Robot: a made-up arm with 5 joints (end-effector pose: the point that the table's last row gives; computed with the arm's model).
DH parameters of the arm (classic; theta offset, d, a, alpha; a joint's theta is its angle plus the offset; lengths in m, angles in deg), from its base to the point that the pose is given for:
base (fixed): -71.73 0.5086 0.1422 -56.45
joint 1: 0 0.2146 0.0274 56.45
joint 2: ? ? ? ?
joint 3: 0 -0.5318 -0.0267 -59.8
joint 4: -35.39 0.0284 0.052 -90
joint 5: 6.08 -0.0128 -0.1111 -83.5
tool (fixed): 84.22 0.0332 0 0
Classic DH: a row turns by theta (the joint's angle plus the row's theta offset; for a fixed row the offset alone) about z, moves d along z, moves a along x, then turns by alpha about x.
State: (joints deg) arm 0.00 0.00 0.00 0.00 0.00
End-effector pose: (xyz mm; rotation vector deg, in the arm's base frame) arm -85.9 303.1 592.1 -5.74 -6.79 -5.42
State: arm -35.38 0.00 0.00 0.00 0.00
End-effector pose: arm 74.1 305.0 362.1 -34.49 -16.28 -23.75
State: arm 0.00 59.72 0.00 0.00 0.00
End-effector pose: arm -285.1 -166.0 592.1 -1.66 -9.08 54.17
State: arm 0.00 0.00 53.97 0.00 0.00
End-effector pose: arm -65.0 267.1 657.1 32.37 -30.15 -35.80
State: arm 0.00 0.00 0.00 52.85 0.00
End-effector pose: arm -40.1 271.3 592.1 -8.52 -3.69 -58.16
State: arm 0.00 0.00 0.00 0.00 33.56
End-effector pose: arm -85.9 295.7 525.6 -39.23 -8.23 -3.29
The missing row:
joint 2: -53.66 -0.2952 -0.0713 -120.2
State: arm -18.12 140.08 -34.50 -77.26 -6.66
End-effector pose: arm 189.7 -617.0 741.6 28.63 -27.15 -134.38
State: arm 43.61 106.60 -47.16 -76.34 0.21
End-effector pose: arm 180.3 -525.4 319.8 33.91 43.31 -134.26
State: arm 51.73 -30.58 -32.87 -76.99 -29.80
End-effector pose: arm -42.2 170.9 957.2 56.74 37.44 86.79
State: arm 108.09 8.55 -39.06 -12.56 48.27
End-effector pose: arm -170.1 -375.7 714.8 28.84 -51.69 81.37
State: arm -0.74 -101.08 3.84 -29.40 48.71
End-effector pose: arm 668.9 133.5 501.9 -53.20 23.90 -72.08
